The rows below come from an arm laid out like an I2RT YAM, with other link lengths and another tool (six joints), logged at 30 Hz.
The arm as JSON. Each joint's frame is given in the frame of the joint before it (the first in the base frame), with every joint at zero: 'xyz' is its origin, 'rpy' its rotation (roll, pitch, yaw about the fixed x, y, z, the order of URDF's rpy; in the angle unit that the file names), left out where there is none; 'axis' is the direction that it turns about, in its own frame. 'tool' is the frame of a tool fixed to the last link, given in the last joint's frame.
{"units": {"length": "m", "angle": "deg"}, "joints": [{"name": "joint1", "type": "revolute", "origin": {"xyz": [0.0, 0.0, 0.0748], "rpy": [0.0, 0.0, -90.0]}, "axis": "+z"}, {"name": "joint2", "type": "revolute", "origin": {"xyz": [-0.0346, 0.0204, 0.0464], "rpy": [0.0, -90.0, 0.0]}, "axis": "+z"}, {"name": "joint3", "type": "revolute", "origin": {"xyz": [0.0, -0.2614, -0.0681], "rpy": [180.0, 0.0, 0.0]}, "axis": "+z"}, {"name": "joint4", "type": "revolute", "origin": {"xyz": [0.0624, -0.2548, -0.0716], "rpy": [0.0, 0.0, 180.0]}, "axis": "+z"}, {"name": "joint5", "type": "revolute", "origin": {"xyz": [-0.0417, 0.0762, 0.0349], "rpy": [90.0, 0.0, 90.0]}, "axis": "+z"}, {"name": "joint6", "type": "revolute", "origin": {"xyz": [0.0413, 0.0, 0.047], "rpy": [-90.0, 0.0, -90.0]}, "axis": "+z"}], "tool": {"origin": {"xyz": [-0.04, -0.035, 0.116], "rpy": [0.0, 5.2, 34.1]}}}
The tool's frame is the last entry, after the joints.
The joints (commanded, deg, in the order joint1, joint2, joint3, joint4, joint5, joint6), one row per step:
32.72 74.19 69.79 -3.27 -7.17 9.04
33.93 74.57 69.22 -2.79 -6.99 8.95
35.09 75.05 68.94 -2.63 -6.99 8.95
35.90 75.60 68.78 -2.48 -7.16 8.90
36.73 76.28 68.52 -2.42 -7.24 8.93
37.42 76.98 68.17 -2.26 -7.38 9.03
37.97 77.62 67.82 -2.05 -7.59 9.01
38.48 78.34 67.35 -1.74 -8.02 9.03
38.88 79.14 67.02 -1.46 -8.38 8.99
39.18 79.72 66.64 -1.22 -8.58 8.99
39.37 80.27 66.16 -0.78 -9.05 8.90
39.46 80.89 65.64 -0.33 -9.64 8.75
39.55 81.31 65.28 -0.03 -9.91 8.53
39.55 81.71 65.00 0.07 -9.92 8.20
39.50 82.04 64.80 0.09 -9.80 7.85
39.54 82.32 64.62 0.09 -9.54 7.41
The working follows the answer.
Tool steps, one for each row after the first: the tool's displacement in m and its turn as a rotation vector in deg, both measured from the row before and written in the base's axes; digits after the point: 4 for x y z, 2 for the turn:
-0.0032 0.0083 -0.0056 -0.35 0.32 1.04
-0.0034 0.0084 -0.0053 -0.34 0.49 1.16
-0.0020 0.0067 -0.0048 -0.34 0.44 0.99
-0.0020 0.0068 -0.0070 -0.49 0.74 0.90
-0.0017 0.0060 -0.0076 -0.45 0.79 0.81
-0.0013 0.0051 -0.0069 -0.46 0.63 0.76
-0.0015 0.0055 -0.0082 -0.46 0.76 0.93
-0.0007 0.0048 -0.0077 -0.49 0.69 0.76
-0.0007 0.0032 -0.0067 -0.42 0.59 0.49
-0.0006 0.0031 -0.0065 -0.34 0.47 0.67
-0.0002 0.0027 -0.0073 -0.41 0.52 0.70
-0.0001 0.0016 -0.0050 -0.39 0.26 0.41
0.0006 0.0003 -0.0048 -0.57 0.21 0.10
0.0010 -0.0005 -0.0039 -0.57 0.11 -0.06
0.0007 -0.0004 -0.0034 -0.62 -0.02 -0.08

Tool pose at each row, in the base's axes (x y z in m, rotation vector in deg; rounded; the steps above come from the unrounded poses):
0.3729 0.2266 0.3381 93.06 91.79 121.93
0.3698 0.2349 0.3324 92.91 93.37 121.87
0.3664 0.2434 0.3272 -92.60 -94.79 -121.34
0.3643 0.2501 0.3224 -91.88 -95.56 -120.22
0.3623 0.2569 0.3154 -91.52 -96.38 -118.71
0.3606 0.2629 0.3078 -91.30 -97.07 -117.20
0.3593 0.2680 0.3009 -91.01 -97.79 -115.90
0.3578 0.2735 0.2927 -90.62 -98.53 -114.36
0.3572 0.2783 0.2850 -90.37 -99.25 -112.97
0.3565 0.2815 0.2783 -90.33 -99.78 -111.85
0.3559 0.2846 0.2718 -89.98 -100.33 -110.83
0.3557 0.2873 0.2645 -89.65 -100.95 -109.70
0.3556 0.2890 0.2596 -89.46 -101.51 -109.00
0.3562 0.2892 0.2547 -89.67 -102.17 -108.39
0.3571 0.2887 0.2508 -90.01 -102.79 -107.95
0.3578 0.2884 0.2474 -90.29 -103.52 -107.62

